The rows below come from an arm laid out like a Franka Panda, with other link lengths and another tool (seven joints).
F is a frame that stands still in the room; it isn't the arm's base.
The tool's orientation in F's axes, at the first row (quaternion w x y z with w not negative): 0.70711 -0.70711 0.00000 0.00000
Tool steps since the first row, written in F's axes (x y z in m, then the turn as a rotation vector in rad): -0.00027 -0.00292 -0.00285 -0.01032 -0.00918 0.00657; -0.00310 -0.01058 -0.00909 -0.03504 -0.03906 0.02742; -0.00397 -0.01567 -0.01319 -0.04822 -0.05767 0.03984; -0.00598 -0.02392 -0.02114 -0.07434 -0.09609 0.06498; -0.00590 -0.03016 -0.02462 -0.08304 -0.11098 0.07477; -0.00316 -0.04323 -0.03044 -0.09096 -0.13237 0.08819
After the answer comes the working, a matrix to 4 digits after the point.
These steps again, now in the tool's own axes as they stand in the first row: -0.00027 0.00285 -0.00292 -0.01032 -0.00657 -0.00918; -0.00310 0.00909 -0.01058 -0.03504 -0.02742 -0.03906; -0.00397 0.01319 -0.01567 -0.04822 -0.03984 -0.05767; -0.00598 0.02114 -0.02392 -0.07434 -0.06498 -0.09609; -0.00590 0.02462 -0.03016 -0.08304 -0.07477 -0.11098; -0.00316 0.03044 -0.04323 -0.09096 -0.08819 -0.13237
The tool's axes in the first row as the columns of a matrix, in F's axes (rounded; the answer above uses it unrounded):
1.0000 0.0000 0.0000
0.0000 0.0000 1.0000
0.0000 -1.0000 0.0000

